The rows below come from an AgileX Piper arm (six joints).
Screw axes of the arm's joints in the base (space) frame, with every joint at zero. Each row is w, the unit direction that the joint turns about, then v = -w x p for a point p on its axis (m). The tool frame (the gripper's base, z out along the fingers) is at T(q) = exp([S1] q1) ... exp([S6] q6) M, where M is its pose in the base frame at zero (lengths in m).
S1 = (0, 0, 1, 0, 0, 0)
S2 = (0, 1, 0, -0.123, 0, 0)
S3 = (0, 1, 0, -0.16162, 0, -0.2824)
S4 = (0.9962, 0, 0.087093, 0, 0.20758, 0)
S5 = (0, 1, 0, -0.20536, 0, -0.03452)
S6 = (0.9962, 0, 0.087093, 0, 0.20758, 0)
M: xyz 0.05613 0 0.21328 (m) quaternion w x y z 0.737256 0 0.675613 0
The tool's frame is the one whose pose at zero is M.
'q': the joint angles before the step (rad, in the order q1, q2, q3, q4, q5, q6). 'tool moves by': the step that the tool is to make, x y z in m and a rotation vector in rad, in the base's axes. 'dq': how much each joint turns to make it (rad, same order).
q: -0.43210 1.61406 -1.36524 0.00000 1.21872 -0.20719
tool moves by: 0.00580 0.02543 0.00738 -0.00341 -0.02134 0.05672
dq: 0.08119 -0.02344 0.00002 0.00001 0.00240 0.02497
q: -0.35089 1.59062 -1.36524 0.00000 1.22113 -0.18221
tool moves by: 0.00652 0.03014 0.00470 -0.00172 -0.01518 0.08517
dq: 0.09807 -0.01502 0.00002 0.00000 0.00000 0.01322
